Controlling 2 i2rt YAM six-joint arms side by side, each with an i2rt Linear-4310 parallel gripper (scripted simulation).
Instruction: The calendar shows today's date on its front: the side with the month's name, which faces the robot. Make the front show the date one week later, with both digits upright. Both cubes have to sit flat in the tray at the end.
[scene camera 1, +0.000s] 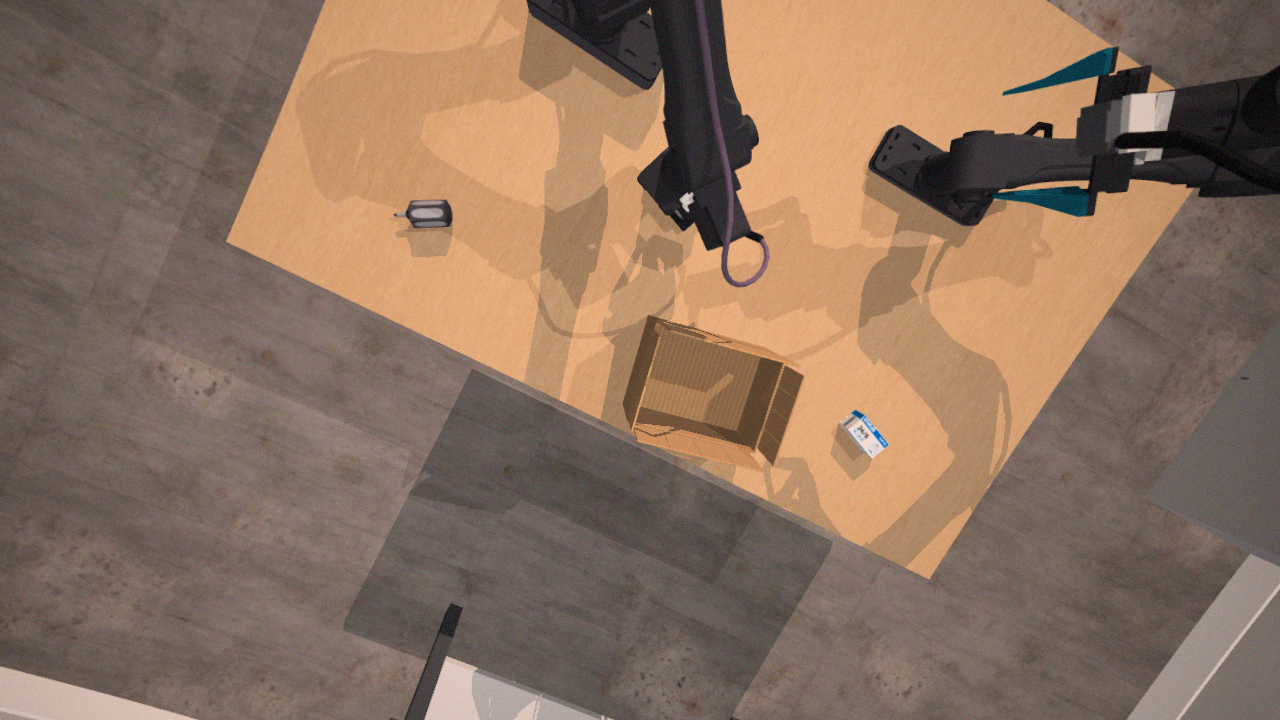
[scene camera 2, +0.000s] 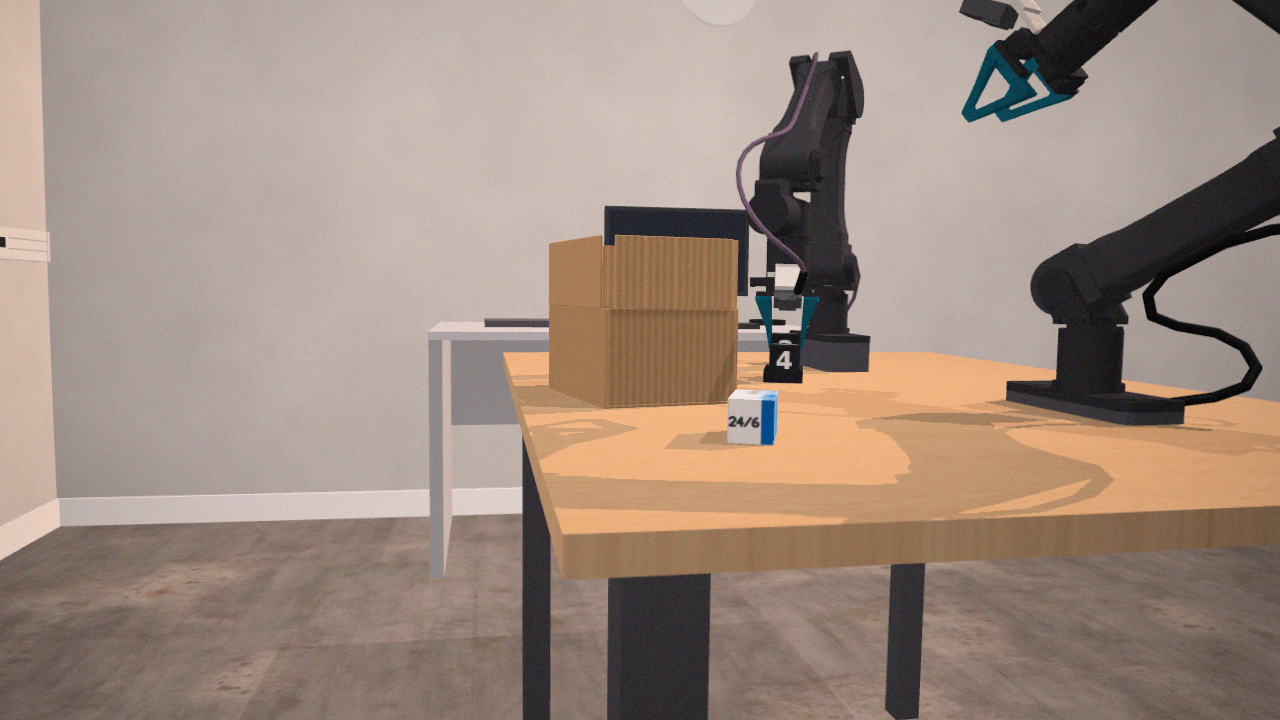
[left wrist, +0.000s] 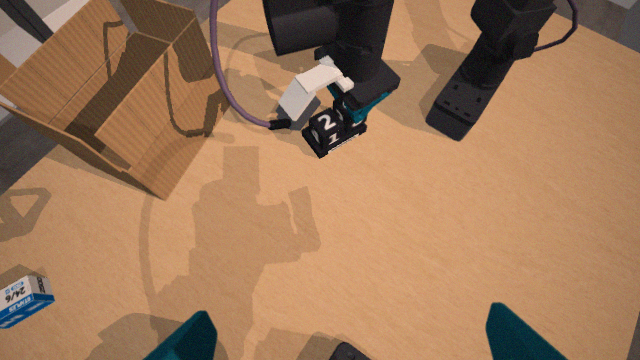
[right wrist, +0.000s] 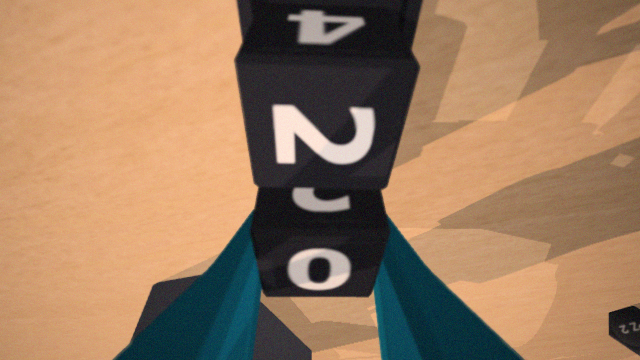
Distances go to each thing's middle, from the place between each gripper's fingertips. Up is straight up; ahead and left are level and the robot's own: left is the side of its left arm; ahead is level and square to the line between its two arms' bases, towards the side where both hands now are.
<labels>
Now: the staples box (scene camera 2: 752, 416) 26 cm ahead of my right hand (scene camera 1: 669, 179), 46 cm to the left of it and 3 cm below it.
I see my left gripper (scene camera 1: 997, 146) 37 cm short of the staples box, 18 cm to the right of it and 31 cm above it.
</labels>
